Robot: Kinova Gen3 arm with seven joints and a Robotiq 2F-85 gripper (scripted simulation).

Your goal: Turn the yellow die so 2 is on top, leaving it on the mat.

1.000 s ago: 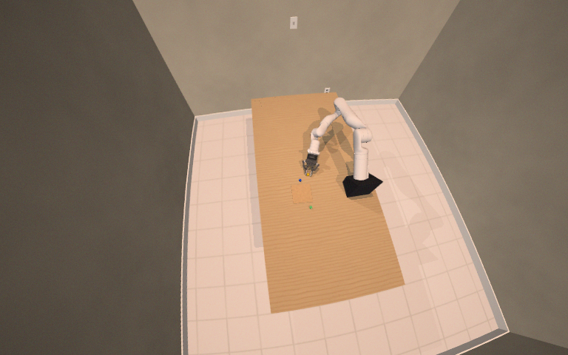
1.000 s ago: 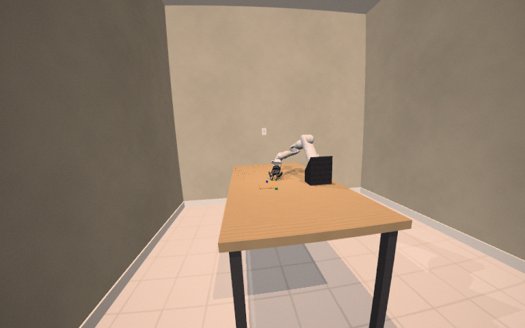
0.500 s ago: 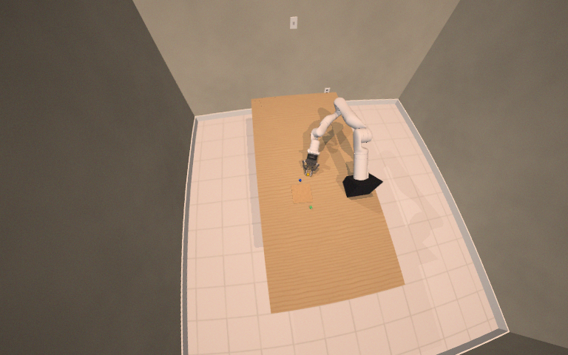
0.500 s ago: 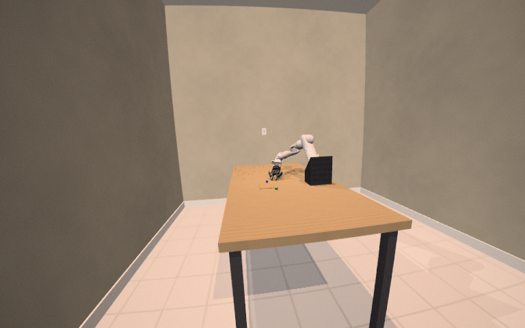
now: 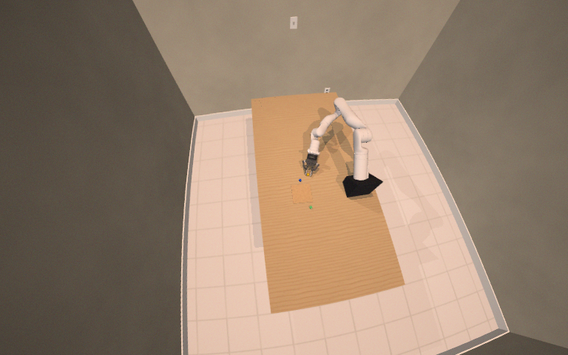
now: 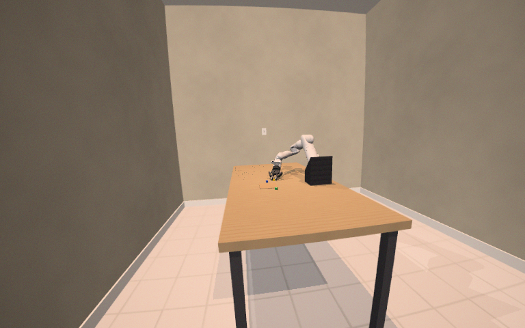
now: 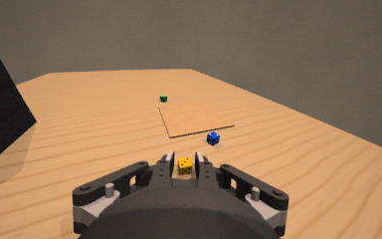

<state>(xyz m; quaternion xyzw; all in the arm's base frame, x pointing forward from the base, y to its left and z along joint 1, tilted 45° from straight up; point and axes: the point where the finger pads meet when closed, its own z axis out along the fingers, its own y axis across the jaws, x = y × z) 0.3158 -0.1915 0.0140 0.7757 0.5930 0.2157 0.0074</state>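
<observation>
My hand is 10 mm to the right of the yellow die and 10 mm above it. The rest, counted from my hand: green die (40 mm ahead, 260 mm to the left, 10 mm below); blue die (70 mm ahead, 40 mm to the left, 10 mm below); tan mat (80 mm ahead, 140 mm to the left, 20 mm below).
</observation>
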